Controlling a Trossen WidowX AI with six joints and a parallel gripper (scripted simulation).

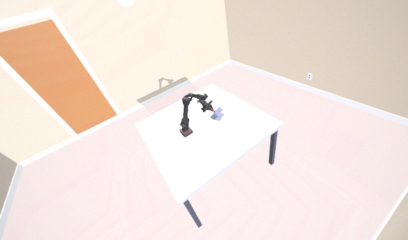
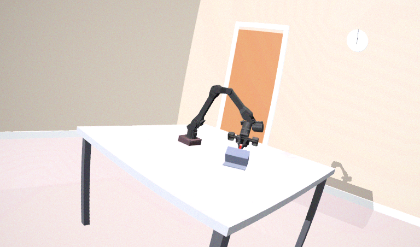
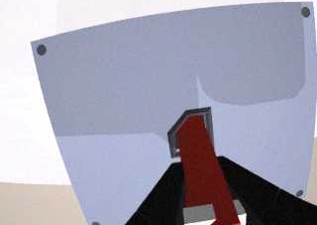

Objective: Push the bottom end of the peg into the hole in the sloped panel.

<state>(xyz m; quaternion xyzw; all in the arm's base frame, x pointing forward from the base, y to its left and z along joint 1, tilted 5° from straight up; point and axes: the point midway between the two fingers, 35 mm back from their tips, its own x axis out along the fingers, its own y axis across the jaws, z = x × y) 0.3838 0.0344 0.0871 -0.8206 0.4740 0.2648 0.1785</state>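
Right now the sloped panel is 20 mm ahead of my gripper tip, 30 mm to the right of it and 40 mm below it. From my gripper tip the other things lie so: red peg (10 mm behind, 10 mm to the left, 10 mm above).
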